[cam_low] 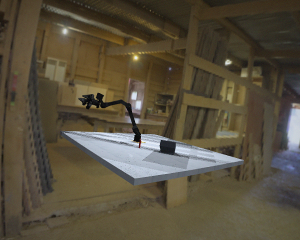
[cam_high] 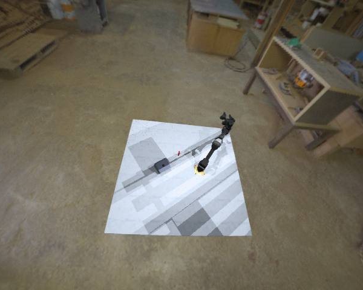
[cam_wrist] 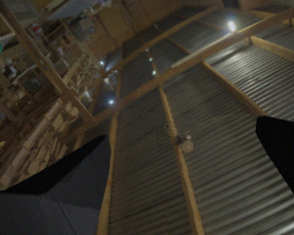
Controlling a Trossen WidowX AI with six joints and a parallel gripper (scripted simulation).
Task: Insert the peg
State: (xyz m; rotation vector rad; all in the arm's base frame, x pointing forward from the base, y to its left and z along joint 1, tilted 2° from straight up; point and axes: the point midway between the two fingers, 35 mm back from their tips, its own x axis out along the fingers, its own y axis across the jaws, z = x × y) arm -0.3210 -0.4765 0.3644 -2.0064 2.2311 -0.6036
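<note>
My gripper tip is 56 cm short of the red peg, 32 cm to the right of it and 31 cm above it. From my gripper tip the other things lie so: sloped panel (75 cm ahead, 46 cm to the left, 31 cm below).
</note>
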